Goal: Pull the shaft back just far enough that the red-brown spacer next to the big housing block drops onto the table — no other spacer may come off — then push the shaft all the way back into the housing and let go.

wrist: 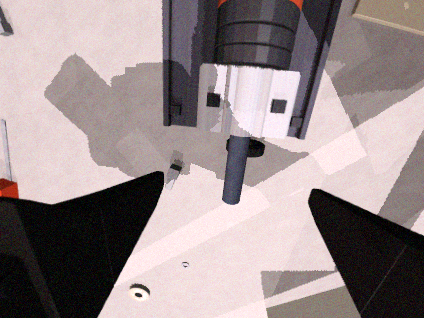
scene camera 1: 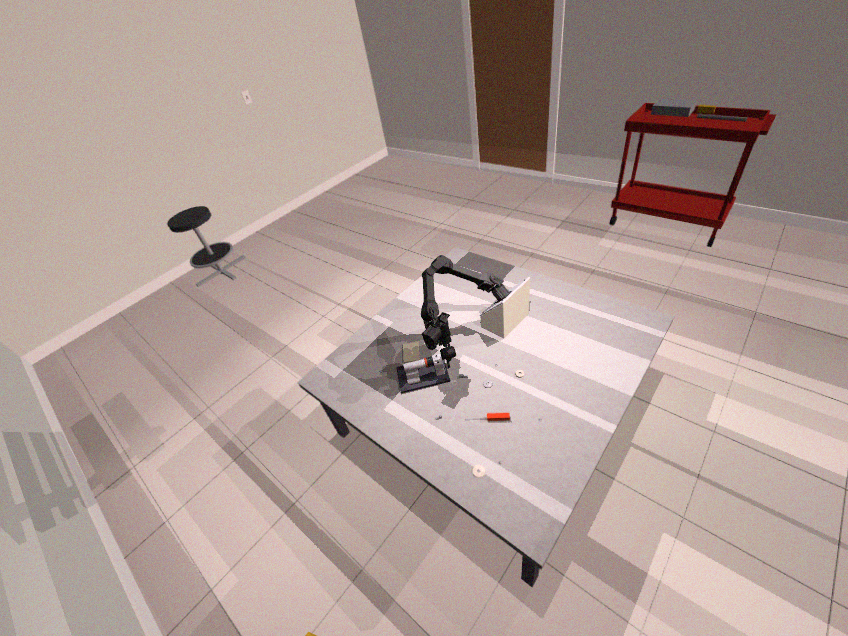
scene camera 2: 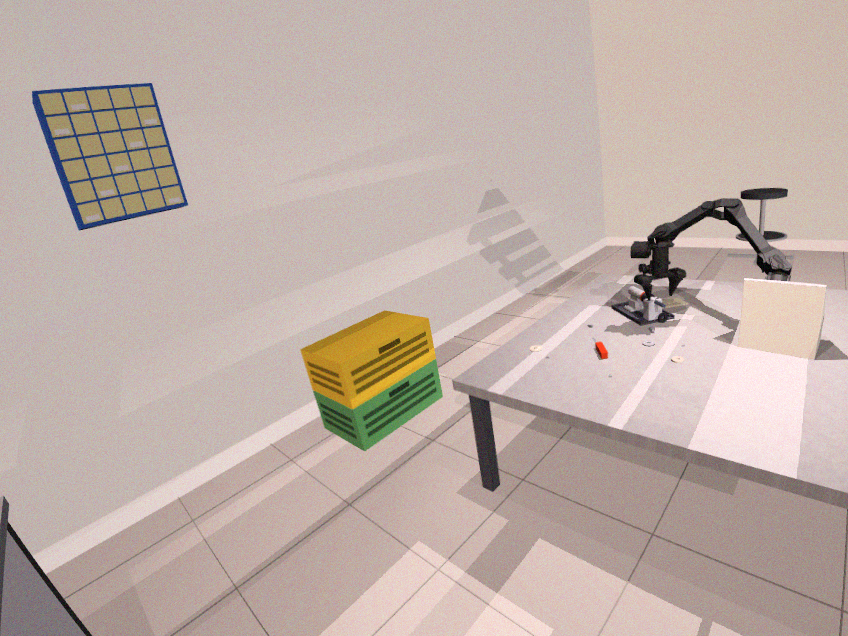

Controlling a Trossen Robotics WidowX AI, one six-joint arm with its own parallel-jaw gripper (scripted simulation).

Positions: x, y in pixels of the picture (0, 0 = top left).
Labels:
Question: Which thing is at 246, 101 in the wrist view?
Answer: A housing assembly.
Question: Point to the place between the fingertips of the gripper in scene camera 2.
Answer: At 659, 297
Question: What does the gripper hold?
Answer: Nothing.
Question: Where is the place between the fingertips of the gripper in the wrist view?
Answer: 236, 186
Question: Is the gripper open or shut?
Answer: Open.

